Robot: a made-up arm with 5 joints.
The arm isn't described. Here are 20 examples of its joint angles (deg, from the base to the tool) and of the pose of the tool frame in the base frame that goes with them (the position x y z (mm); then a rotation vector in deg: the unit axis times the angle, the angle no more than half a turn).
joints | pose
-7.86 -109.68 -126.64 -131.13 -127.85 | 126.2 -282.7 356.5 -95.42 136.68 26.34
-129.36 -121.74 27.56 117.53 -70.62 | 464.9 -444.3 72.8 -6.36 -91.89 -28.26
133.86 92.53 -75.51 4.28 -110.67 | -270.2 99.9 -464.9 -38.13 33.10 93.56
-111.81 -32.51 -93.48 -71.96 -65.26 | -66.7 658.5 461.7 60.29 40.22 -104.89
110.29 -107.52 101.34 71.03 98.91 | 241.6 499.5 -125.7 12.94 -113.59 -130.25
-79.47 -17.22 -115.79 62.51 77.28 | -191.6 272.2 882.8 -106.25 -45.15 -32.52
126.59 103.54 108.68 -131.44 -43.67 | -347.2 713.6 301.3 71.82 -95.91 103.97
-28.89 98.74 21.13 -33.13 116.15 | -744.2 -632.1 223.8 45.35 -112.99 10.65
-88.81 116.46 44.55 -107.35 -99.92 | -705.8 -252.3 102.1 -1.42 71.55 93.61
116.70 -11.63 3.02 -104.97 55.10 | 496.0 410.0 -995.6 -106.80 121.45 64.10
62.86 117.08 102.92 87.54 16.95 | -381.1 558.9 -325.1 160.87 -33.18 -32.61
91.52 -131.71 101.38 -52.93 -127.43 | 337.5 330.3 203.7 44.40 -67.63 46.38
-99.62 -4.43 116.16 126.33 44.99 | -194.4 -558.0 998.0 33.78 130.04 -34.14
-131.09 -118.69 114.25 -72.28 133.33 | 39.3 -281.8 203.9 82.92 -24.87 -51.67
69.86 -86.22 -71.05 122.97 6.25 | 369.8 -757.3 46.1 -18.15 39.87 9.89
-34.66 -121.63 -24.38 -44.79 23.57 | 599.3 471.9 121.8 28.10 13.89 130.26
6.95 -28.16 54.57 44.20 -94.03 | 566.2 -927.6 -170.6 -34.92 -1.43 69.90
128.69 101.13 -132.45 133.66 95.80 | 7.3 147.1 -22.4 -87.01 111.40 -79.58
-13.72 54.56 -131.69 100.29 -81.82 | 53.6 -581.2 596.4 27.98 -129.80 46.14
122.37 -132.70 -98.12 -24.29 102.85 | 83.7 -375.0 180.1 28.25 -139.68 86.87
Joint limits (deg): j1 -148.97..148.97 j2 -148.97..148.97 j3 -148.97..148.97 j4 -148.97..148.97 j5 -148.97..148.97
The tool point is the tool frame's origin. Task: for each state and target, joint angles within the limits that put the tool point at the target. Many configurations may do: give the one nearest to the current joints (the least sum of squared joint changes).
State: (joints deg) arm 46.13 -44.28 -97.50 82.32 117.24
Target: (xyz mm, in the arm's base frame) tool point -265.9 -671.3 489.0
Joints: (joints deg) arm -0.15 -12.30 -95.90 89.56 92.77
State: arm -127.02 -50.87 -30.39 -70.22 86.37
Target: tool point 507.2 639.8 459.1
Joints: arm -133.37 -22.42 -48.06 -85.40 108.02
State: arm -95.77 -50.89 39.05 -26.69 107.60
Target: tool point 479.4 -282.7 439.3
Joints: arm -95.18 -68.13 41.65 -33.19 116.26
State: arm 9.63 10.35 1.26 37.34 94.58
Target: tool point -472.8 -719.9 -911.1
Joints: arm 47.96 21.46 0.94 32.49 45.82
